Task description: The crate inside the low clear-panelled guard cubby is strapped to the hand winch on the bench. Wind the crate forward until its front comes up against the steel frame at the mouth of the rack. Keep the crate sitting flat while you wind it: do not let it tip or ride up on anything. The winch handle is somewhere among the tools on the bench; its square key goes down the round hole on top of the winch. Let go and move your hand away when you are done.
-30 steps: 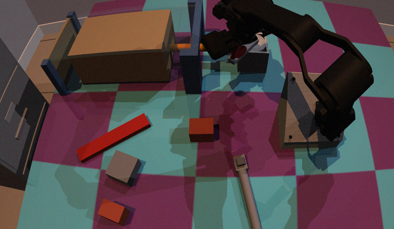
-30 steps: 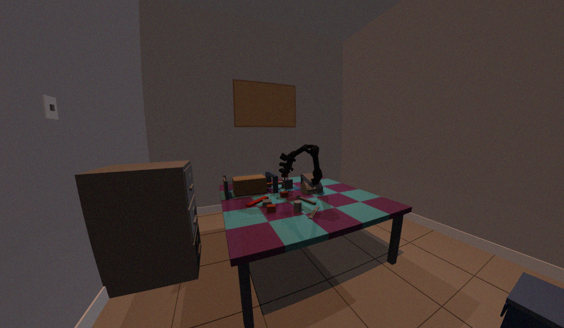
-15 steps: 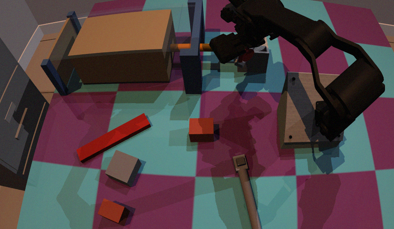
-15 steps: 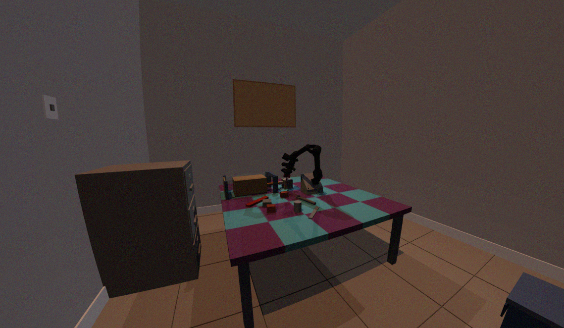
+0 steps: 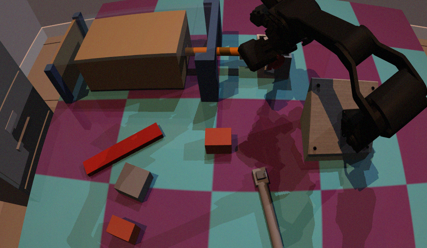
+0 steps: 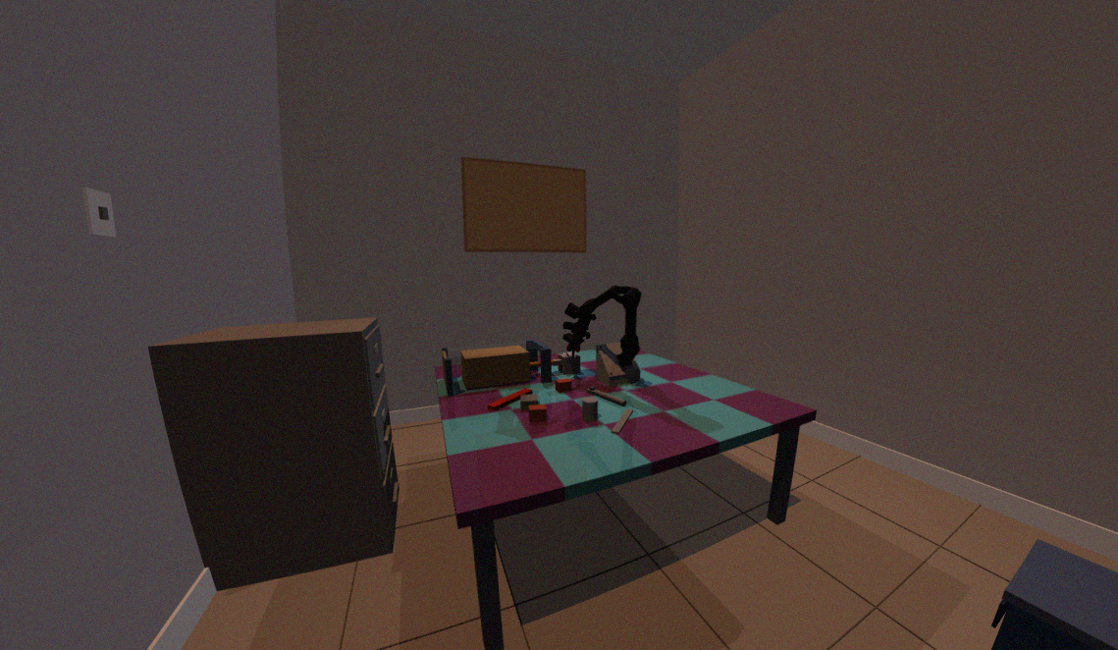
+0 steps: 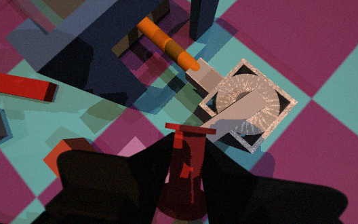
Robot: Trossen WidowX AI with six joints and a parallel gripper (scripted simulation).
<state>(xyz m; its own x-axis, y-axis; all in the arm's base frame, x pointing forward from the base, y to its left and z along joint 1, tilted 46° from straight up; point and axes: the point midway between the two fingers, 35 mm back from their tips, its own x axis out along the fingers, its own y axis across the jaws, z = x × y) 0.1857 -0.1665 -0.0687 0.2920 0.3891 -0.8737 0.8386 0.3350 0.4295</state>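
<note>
Right now the grey crank handle is 3 cm below my gripper tip, 2 cm to the right of it and 2 cm behind it. The rest, counted from my gripper tip: blue steel frame: 13 cm ahead, 9 cm to the right, 3 cm below; red knob: 1 cm to the left, 1 cm behind; grey winch: 10 cm below, 9 cm to the right, 5 cm behind.
</note>
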